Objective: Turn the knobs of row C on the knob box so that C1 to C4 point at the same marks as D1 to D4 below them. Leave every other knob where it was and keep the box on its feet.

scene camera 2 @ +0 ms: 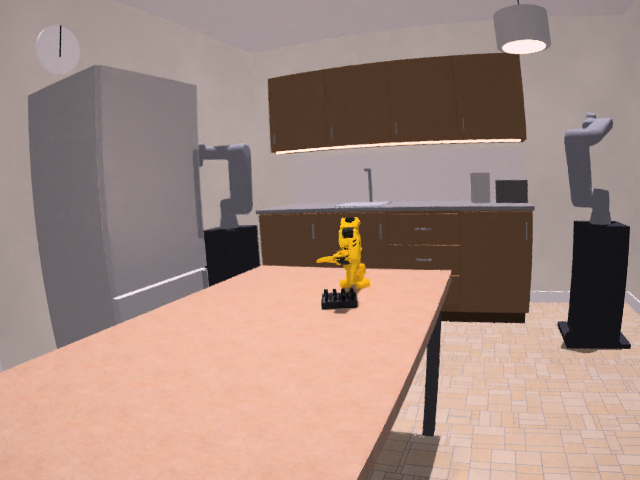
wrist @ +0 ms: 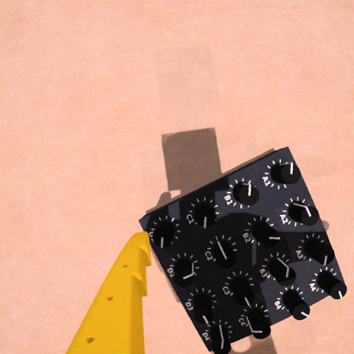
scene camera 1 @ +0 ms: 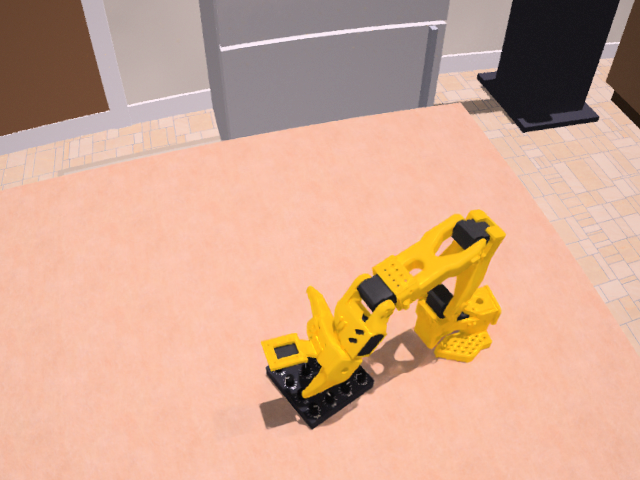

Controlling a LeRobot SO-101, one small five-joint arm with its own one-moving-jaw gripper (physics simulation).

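Seen in the pictures: hand, its tool point: (scene camera 2: pixel 350 281) (scene camera 1: pixel 305 393); arm's base, origin of its link: (scene camera 2: pixel 353 287) (scene camera 1: pixel 442 335).
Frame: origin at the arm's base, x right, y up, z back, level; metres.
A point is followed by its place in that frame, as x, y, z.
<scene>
The black knob box (scene camera 1: pixel 341 404) @(-0.071, 0.020, -0.184) (scene camera 2: pixel 339 304) @(-0.039, 0.015, -0.249) (wrist: pixel 241 225) sits flat on its feet. In the wrist view, C1 (wrist: pixel 204 216) and D1 (wrist: pixel 162 234) both point down the picture. C2 (wrist: pixel 225 256) points up-left; D2 (wrist: pixel 185 274) points right. C3 (wrist: pixel 243 295) and D3 (wrist: pixel 204 310) both point down, slightly right. C4 (wrist: pixel 261 327) points left; D4 (wrist: pixel 221 342), near the bottom edge, points up. My gripper (scene camera 1: pixel 307 342) is fully open and empty, above the box. One notched jaw (wrist: pixel 117 305) shows, its tip beside D1 in the picture; the moving jaw is out of that view.
Row B and row A knobs, such as B2 (wrist: pixel 266 234) and A2 (wrist: pixel 304 214), stand close beside row C. The box is on the pink table (scene camera 1: pixel 155 310) @(0.163, 0.000, -0.413) (scene camera 2: pixel 206 387) @(0.036, 0.000, -0.803), in front of the arm's base (scene camera 1: pixel 460 330) @(-0.010, 0.019, 0.021). The arm hides part of the box in scene camera 1.
</scene>
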